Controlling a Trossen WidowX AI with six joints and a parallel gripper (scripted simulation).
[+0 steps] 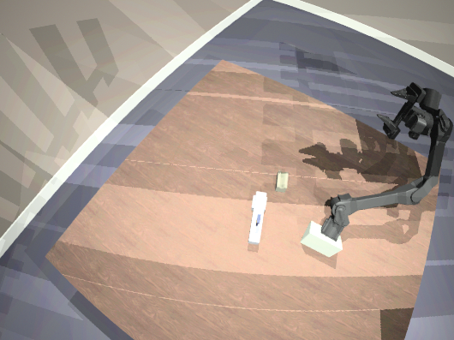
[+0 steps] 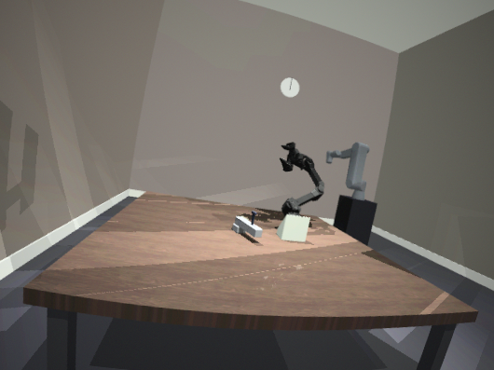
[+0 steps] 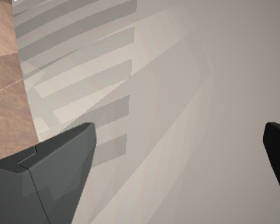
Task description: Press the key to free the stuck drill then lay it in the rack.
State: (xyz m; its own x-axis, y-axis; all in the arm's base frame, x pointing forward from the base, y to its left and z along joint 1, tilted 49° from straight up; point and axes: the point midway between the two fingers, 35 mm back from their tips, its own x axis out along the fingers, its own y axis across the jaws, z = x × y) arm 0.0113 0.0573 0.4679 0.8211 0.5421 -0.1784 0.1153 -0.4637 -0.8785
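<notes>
Right now the key is 170 mm ahead of my gripper tip, 400 mm to the left of it and 330 mm below it. Also, from my gripper tip: drill (190 mm ahead, 350 mm to the left, 380 mm below); then rack (180 mm ahead, 190 mm to the left, 410 mm below).
</notes>
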